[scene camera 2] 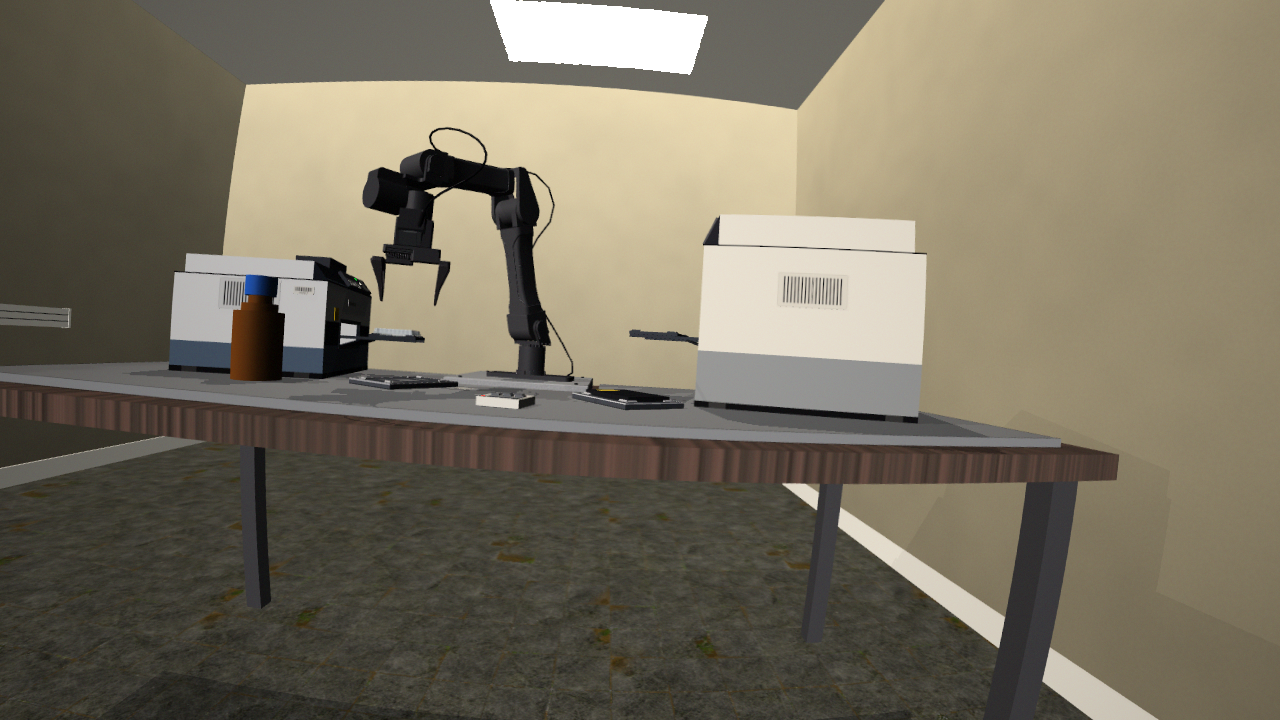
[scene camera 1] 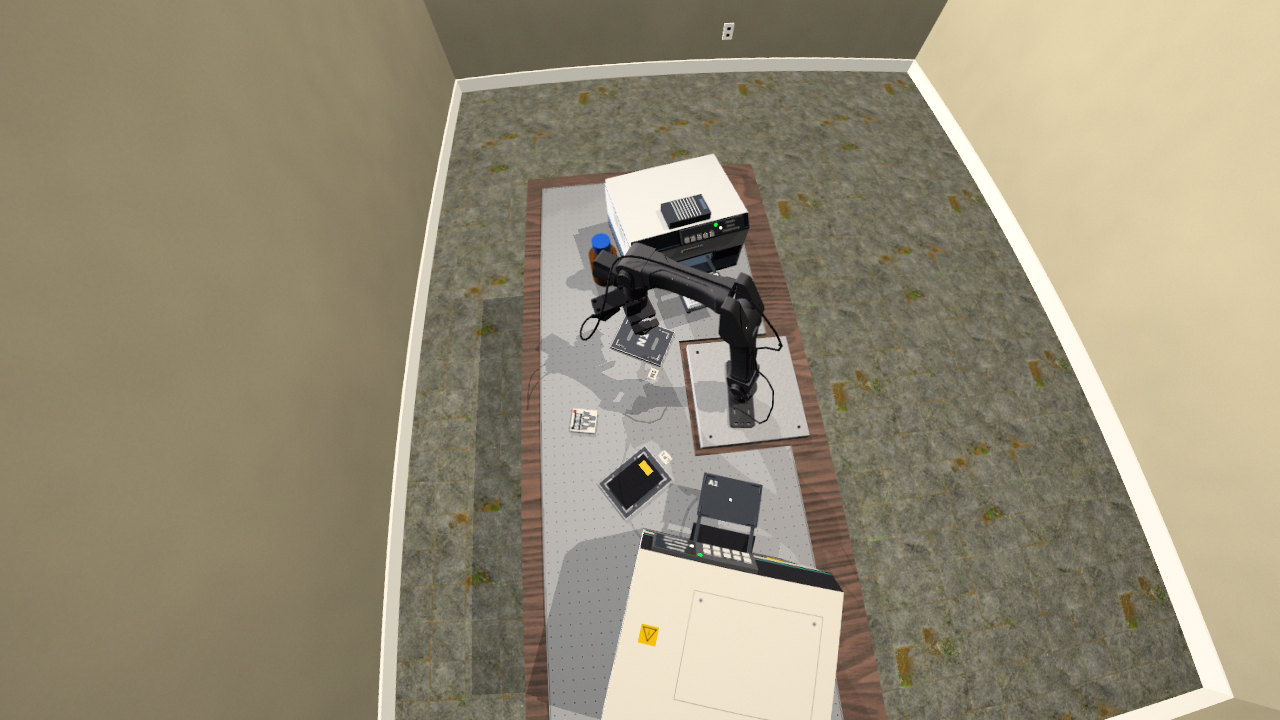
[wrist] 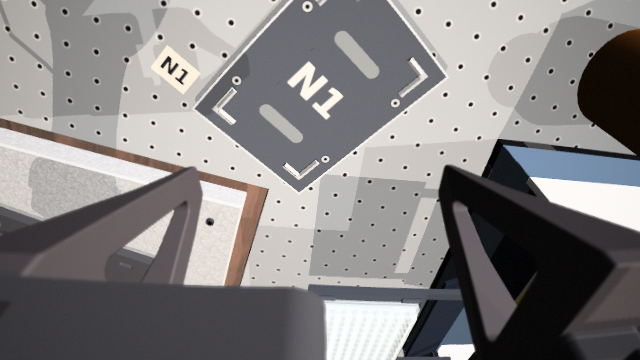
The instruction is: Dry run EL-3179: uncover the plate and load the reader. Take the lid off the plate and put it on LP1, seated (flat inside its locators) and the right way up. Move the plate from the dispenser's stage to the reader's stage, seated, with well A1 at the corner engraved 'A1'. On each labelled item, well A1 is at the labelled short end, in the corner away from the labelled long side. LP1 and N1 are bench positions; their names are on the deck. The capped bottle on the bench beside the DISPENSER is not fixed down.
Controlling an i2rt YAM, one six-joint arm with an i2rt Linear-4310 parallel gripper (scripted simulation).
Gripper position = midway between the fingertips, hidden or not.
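Observation:
From scene camera 1, I see a reader stage (scene camera 1: 714, 503) together with my gripper (scene camera 1: 636, 319). Scene camera 2 gives me my gripper (scene camera 2: 408, 303), and the wrist view, too, has my gripper (wrist: 320, 179).

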